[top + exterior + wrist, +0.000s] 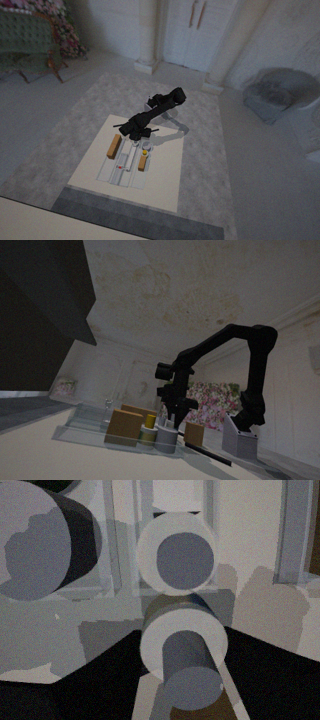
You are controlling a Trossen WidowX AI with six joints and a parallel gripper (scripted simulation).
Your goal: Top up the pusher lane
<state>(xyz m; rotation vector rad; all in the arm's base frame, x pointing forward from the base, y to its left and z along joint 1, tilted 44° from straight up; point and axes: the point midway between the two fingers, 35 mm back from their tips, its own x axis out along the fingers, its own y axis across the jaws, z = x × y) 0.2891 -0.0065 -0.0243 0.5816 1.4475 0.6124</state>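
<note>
The large grey cylinder is 5 cm ahead of my gripper tip, 8 cm to the left of it and 2 cm below it. The rest, counted from my gripper tip: clear lane 20 cm ahead, 1 cm to the right, 3 cm below; then red mark 23 cm ahead, 3 cm to the right, 2 cm above.
</note>
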